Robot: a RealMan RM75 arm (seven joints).
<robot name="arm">
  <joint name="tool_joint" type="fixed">
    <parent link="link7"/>
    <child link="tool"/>
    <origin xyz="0 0 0"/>
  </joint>
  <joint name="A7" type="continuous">
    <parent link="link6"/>
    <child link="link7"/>
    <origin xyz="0 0 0.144"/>
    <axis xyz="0 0 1"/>
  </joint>
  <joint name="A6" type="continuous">
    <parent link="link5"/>
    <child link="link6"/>
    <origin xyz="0 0 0"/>
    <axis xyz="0 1 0"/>
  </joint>
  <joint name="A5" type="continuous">
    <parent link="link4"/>
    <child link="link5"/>
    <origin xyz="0 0 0.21"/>
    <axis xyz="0 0 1"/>
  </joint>
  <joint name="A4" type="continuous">
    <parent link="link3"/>
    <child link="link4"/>
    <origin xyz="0 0 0"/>
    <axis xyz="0 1 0"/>
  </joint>
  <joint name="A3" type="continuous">
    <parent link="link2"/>
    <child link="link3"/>
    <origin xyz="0 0 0.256"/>
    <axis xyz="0 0 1"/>
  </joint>
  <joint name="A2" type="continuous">
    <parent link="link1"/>
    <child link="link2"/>
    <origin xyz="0 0 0"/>
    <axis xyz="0 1 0"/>
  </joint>
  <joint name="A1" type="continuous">
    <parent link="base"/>
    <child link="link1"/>
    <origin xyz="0 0 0.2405"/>
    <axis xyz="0 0 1"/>
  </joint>
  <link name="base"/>
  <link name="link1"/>
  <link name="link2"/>
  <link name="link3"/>
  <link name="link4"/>
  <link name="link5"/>
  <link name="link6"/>
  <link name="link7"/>
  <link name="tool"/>
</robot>
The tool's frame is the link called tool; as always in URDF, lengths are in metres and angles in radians. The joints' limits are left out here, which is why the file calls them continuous.
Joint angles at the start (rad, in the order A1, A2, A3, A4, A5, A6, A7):
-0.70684, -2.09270, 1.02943, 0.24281, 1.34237, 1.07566, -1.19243
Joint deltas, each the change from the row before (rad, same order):
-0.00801, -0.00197, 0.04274, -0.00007, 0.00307, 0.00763, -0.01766
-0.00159, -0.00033, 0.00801, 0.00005, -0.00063, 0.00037, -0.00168
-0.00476, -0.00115, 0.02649, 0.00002, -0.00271, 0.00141, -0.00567
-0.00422, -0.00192, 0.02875, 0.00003, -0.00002, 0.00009, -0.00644
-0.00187, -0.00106, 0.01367, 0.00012, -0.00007, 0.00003, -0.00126
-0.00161, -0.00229, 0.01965, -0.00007, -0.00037, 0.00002, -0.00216
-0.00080, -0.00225, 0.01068, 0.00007, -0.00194, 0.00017, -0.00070
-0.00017, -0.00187, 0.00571, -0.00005, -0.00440, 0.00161, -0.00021
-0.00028, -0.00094, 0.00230, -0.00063, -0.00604, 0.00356, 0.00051
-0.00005, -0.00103, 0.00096, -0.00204, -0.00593, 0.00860, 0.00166
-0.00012, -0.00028, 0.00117, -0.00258, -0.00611, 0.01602, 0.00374
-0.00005, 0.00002, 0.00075, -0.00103, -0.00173, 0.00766, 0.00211
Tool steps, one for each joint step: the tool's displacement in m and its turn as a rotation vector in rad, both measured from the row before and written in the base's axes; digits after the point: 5 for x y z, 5 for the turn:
0.00493, -0.00341, -0.00637, -0.04104, 0.01026, -0.02306
0.00086, -0.00045, -0.00106, -0.00591, 0.00269, -0.00441
0.00263, -0.00165, -0.00347, -0.01944, 0.00832, -0.01371
0.00224, -0.00234, -0.00425, -0.02256, 0.01168, -0.01385
0.00103, -0.00118, -0.00204, -0.00995, 0.00636, -0.00787
0.00119, -0.00215, -0.00323, -0.01492, 0.00826, -0.00966
0.00099, -0.00128, -0.00200, -0.00769, 0.00256, -0.00503
0.00095, -0.00076, -0.00107, -0.00352, -0.00257, -0.00203
0.00097, -0.00031, -0.00023, -0.00083, -0.00598, -0.00101
0.00121, -0.00091, -0.00025, -0.00271, -0.00941, -0.00301
0.00180, -0.00147, 0.00008, -0.00492, -0.01274, -0.00889
0.00078, -0.00076, 0.00002, -0.00267, -0.00485, -0.00526

